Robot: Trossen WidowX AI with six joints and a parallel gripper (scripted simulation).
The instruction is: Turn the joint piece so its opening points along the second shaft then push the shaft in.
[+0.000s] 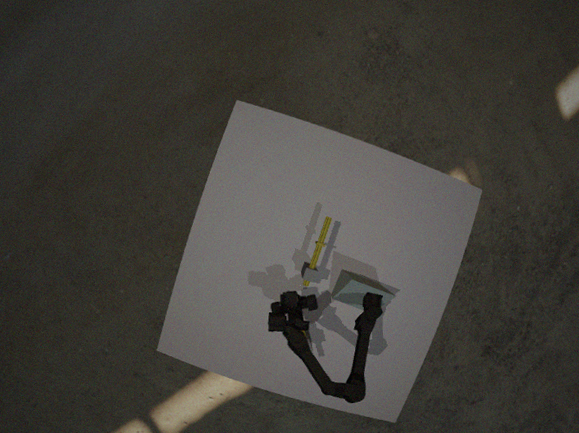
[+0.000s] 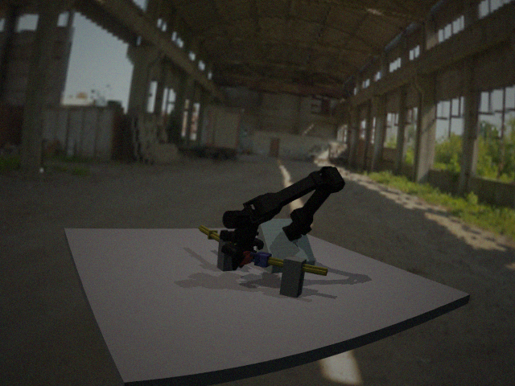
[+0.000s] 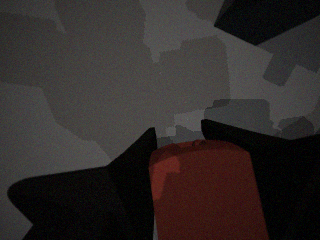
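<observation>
The red joint piece lies 4 cm above my gripper tip, 2 cm to the left of it and 1 cm behind it.
</observation>
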